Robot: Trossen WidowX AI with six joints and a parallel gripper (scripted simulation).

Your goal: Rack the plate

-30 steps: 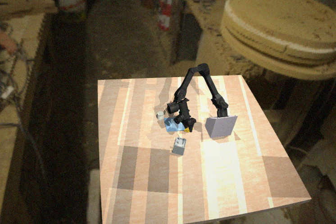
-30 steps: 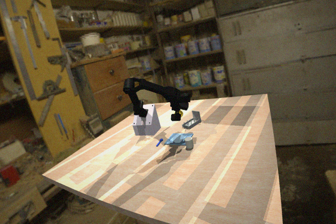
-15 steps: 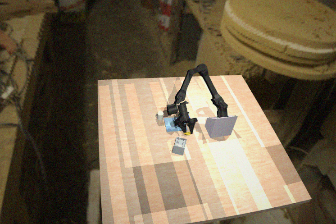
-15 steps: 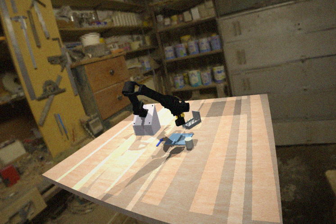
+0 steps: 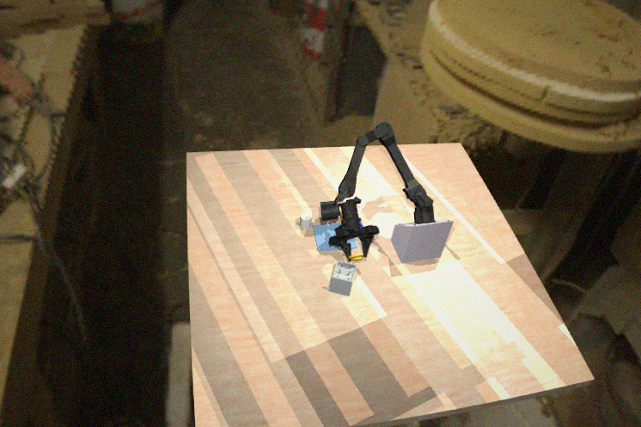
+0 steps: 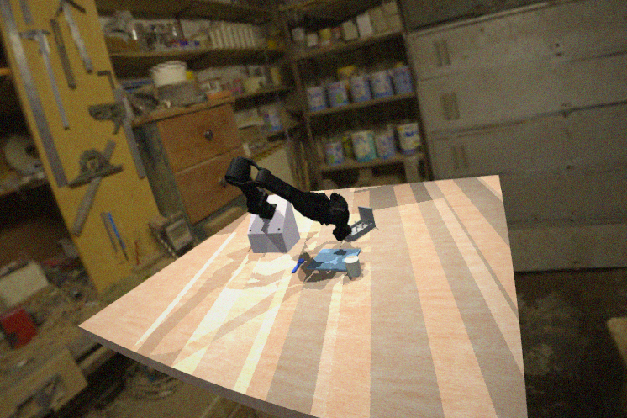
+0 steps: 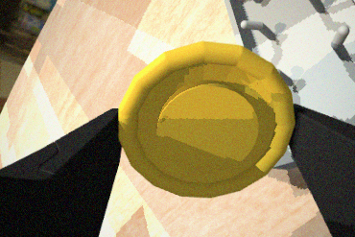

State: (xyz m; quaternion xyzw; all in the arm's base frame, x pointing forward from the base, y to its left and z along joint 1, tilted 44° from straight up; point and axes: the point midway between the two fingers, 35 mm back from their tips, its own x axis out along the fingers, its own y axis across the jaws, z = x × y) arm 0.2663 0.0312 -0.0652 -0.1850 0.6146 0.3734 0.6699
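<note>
My gripper tip is now 5 cm short of the grey dish rack, 5 cm above it and 3 cm to the right of it. The rest, counted from my gripper tip: blue spoon 23 cm to the right, 7 cm below, 6 cm behind; blue mat 18 cm to the right, 7 cm below, 5 cm ahead; yellow plate 1 cm to the right.
</note>
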